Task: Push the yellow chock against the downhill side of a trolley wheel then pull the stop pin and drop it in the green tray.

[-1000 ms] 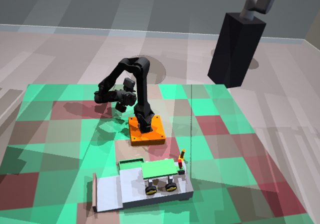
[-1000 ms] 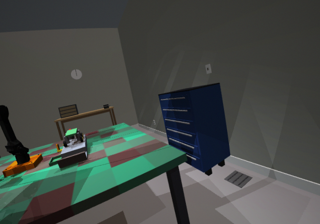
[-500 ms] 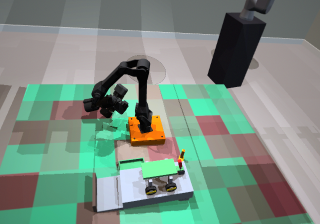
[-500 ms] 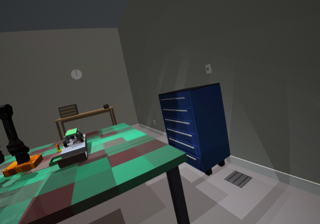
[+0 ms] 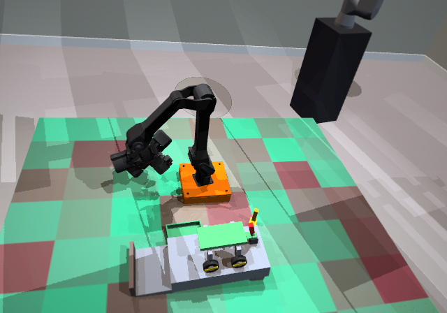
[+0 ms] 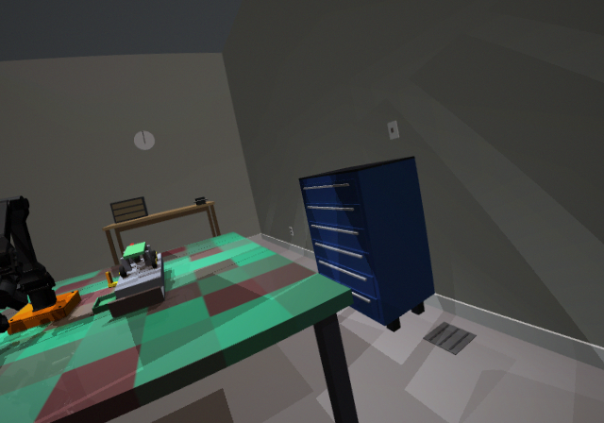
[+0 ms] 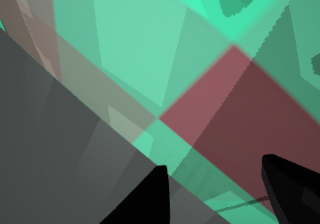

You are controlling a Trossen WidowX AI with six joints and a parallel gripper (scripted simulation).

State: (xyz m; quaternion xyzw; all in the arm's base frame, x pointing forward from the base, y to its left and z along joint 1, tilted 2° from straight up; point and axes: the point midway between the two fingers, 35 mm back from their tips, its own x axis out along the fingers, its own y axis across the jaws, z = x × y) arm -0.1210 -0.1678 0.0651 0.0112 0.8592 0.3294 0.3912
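Now: gripper tip 37 cm short of the yellow chock, 26 cm to the right of it and 6 cm above it. From my gripper tip the other things lie so: low end wall 42 cm ahead, 16 cm to the right, 5 cm below; then grey ramp 47 cm ahead, 8 cm to the left, 3 cm below; then green tray 34 cm ahead, 3 cm to the left, 9 cm below.
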